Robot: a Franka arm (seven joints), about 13 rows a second.
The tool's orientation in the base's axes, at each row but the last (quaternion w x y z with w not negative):
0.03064, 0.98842, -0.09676, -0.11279
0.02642, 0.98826, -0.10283, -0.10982
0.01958, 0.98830, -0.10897, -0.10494
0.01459, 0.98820, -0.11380, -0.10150
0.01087, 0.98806, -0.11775, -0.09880
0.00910, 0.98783, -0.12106, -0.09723
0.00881, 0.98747, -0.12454, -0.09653
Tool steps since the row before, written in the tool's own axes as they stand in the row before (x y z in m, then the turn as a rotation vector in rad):
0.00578, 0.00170, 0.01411, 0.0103, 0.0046, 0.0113
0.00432, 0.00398, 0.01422, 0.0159, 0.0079, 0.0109
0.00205, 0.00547, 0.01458, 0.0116, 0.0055, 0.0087
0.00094, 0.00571, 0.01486, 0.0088, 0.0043, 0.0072
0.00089, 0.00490, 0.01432, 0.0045, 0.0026, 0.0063
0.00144, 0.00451, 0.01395, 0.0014, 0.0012, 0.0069
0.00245, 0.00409, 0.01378, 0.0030, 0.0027, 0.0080
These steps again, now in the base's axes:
0.00198, -0.00336, -0.01484, 0.0064, -0.0070, -0.0128
0.00017, -0.00521, -0.01447, 0.0112, -0.0114, -0.0134
-0.00229, -0.00602, -0.01433, 0.0081, -0.0080, -0.0105
-0.00340, -0.00586, -0.01444, 0.0060, -0.0062, -0.0086
-0.00311, -0.00495, -0.01399, 0.0024, -0.0036, -0.0069
-0.00241, -0.00465, -0.01377, -0.0003, -0.0015, -0.0070
-0.00133, -0.00448, -0.01381, 0.0006, -0.0033, -0.0083

